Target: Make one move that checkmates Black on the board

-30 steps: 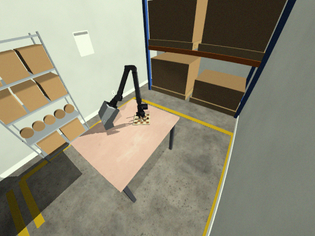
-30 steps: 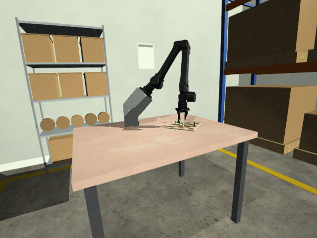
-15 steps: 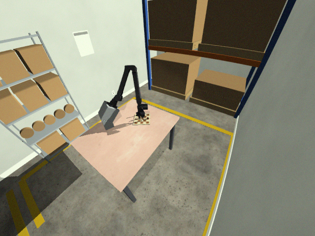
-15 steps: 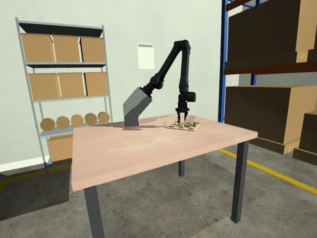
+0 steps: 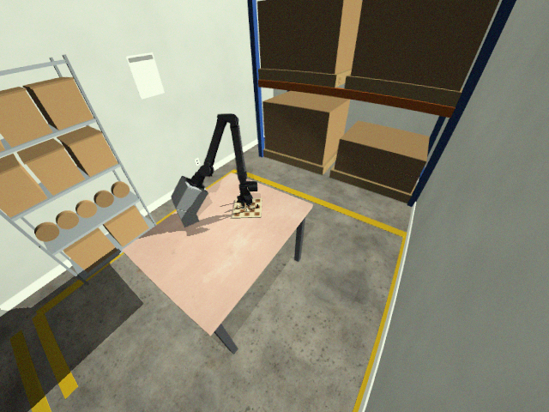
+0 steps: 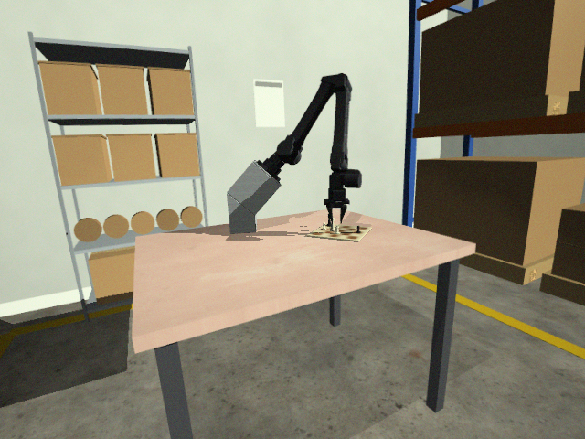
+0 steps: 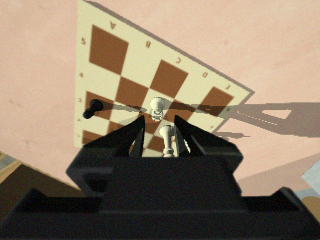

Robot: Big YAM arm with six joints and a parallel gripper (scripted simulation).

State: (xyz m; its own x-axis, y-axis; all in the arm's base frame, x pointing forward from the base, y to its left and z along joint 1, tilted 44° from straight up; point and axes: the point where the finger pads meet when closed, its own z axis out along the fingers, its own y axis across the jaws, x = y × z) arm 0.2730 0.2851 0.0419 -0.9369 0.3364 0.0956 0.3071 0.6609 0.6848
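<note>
The tall white piece lies 6 cm behind my hand and 2 cm below it. From my hand the other things lie so: black pawn 3 cm ahead, 9 cm to the left, 4 cm below; then chessboard 3 cm behind, 3 cm to the left, 5 cm below; then small white piece 8 cm behind, 2 cm to the right, 4 cm below.
</note>
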